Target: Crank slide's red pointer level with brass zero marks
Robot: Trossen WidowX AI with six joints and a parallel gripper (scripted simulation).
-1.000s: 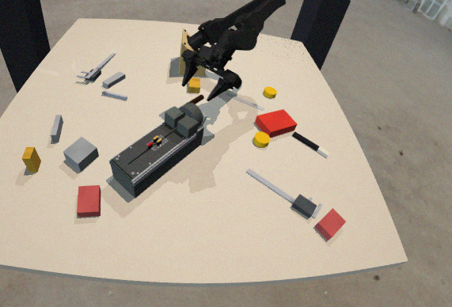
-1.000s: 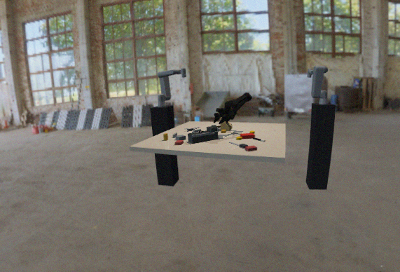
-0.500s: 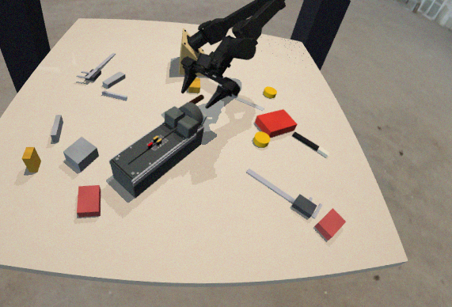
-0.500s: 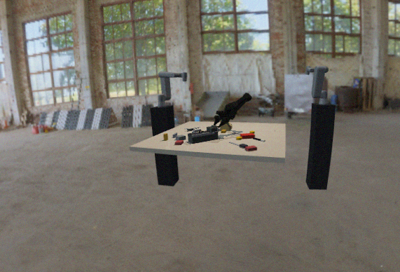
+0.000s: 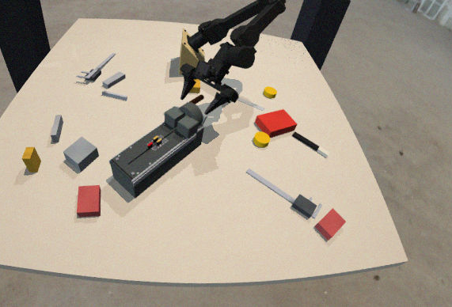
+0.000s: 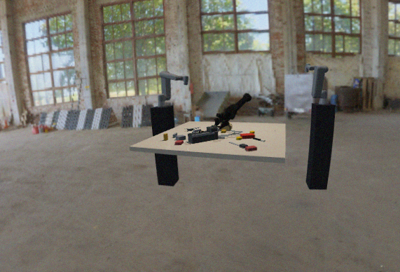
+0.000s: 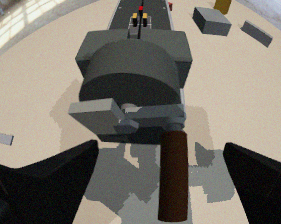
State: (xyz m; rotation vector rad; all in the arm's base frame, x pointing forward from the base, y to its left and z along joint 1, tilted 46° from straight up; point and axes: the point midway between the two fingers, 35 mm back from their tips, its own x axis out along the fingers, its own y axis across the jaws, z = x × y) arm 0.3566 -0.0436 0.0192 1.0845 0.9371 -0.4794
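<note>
Right now the crank is 1 cm to the left of my gripper tip and 1 cm above it. Also, from my gripper tip: brown handle 2 cm behind, 1 cm to the left, 1 cm above; grey bar 21 cm to the left, 13 cm behind, 8 cm below; red pointer 14 cm ahead, 12 cm to the right.
</note>
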